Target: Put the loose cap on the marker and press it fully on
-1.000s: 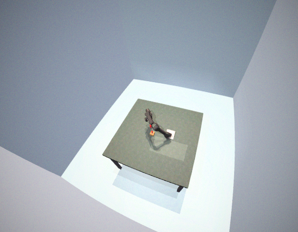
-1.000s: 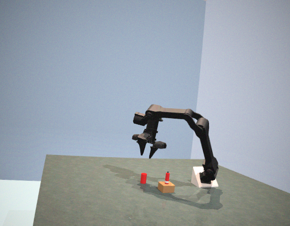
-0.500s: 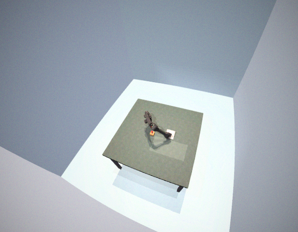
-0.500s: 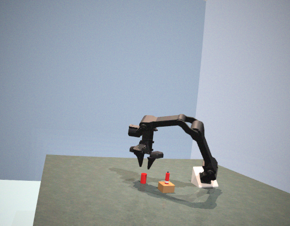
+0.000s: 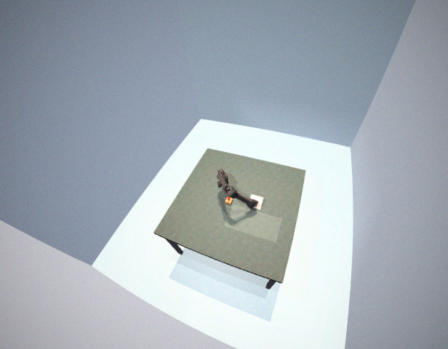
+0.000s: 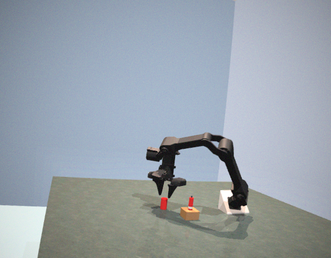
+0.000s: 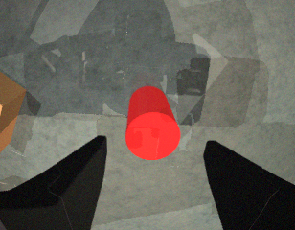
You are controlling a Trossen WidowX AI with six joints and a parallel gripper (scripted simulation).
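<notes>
Right now the red cap is 3 cm below my gripper tip. From my gripper tip the other things lie so: orange holder block (9 cm behind, 11 cm to the left, 4 cm below).
</notes>
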